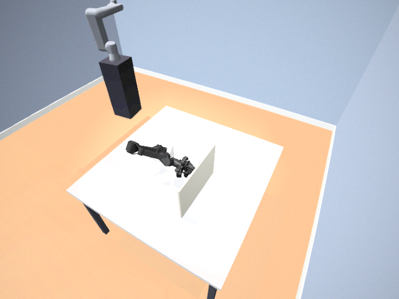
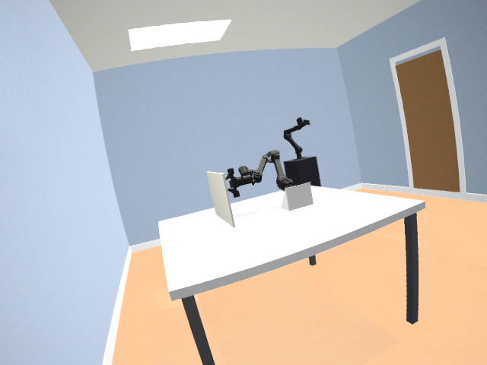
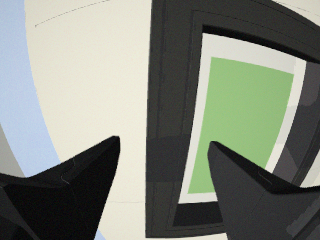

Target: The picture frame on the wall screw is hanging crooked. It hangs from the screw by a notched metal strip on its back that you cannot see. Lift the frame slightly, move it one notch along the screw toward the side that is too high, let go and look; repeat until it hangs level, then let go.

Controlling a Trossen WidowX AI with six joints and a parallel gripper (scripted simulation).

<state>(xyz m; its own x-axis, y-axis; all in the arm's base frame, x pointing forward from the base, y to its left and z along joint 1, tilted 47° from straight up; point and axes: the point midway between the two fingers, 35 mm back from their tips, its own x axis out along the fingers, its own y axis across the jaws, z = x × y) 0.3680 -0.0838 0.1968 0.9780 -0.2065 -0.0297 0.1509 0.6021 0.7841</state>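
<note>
My gripper tip is now 50 mm above the picture frame, 10 mm to the right of it and 10 mm short of it. Round my gripper tip: cream wall panel (70 mm below, 10 mm to the right, 10 mm ahead).
</note>
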